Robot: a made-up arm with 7 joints. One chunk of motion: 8 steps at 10 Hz.
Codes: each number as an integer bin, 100 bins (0 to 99) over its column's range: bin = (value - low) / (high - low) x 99, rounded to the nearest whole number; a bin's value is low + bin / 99 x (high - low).
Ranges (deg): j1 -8.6..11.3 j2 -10.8..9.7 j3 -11..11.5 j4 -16.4..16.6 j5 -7.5..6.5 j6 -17.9..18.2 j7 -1.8..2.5
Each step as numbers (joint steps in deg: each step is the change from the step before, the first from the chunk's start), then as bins.
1 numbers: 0.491 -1.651 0.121 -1.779 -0.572 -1.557 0.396
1 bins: 45 44 49 44 49 45 51
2 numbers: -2.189 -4.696 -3.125 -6.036 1.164 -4.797 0.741
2 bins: 32 29 35 31 61 36 59
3 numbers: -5.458 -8.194 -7.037 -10.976 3.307 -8.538 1.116
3 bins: 16 13 17 16 76 26 67
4 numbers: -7.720 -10.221 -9.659 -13.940 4.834 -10.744 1.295
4 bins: 4 3 6 7 87 20 71
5 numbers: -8.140 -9.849 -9.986 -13.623 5.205 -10.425 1.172
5 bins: 2 5 4 8 90 20 68
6 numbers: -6.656 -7.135 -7.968 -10.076 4.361 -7.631 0.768
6 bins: 10 18 13 19 84 28 59
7 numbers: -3.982 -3.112 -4.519 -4.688 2.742 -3.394 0.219
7 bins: 23 37 29 35 72 40 46
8 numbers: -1.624 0.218 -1.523 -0.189 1.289 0.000 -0.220
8 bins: 35 53 42 49 62 49 36
